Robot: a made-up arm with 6 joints. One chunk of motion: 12 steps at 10 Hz.
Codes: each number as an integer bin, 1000 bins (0 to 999) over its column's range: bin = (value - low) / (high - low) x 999, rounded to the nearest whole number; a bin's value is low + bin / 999 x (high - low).
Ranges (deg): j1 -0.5..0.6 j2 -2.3..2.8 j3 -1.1..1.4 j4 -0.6..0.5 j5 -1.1..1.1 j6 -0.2..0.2
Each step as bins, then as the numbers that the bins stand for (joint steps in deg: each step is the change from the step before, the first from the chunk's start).
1 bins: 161 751 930 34 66 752
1 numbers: -0.323 1.534 1.227 -0.563 -0.955 0.101
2 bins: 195 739 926 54 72 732
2 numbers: -0.285 1.473 1.217 -0.541 -0.941 0.093
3 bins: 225 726 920 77 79 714
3 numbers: -0.252 1.406 1.202 -0.515 -0.926 0.086
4 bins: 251 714 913 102 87 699
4 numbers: -0.224 1.345 1.185 -0.488 -0.908 0.080
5 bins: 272 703 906 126 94 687
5 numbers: -0.201 1.289 1.167 -0.461 -0.893 0.075
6 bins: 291 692 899 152 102 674
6 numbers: -0.180 1.233 1.150 -0.433 -0.875 0.070
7 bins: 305 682 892 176 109 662
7 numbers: -0.164 1.182 1.132 -0.406 -0.860 0.065
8 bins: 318 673 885 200 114 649
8 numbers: -0.150 1.136 1.115 -0.380 -0.849 0.060
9 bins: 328 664 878 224 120 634
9 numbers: -0.139 1.090 1.097 -0.353 -0.836 0.054
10 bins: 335 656 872 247 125 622
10 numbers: -0.131 1.049 1.082 -0.328 -0.825 0.049
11 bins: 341 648 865 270 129 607
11 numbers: -0.125 1.008 1.065 -0.303 -0.816 0.043
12 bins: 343 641 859 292 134 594
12 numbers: -0.122 0.972 1.050 -0.278 -0.805 0.038
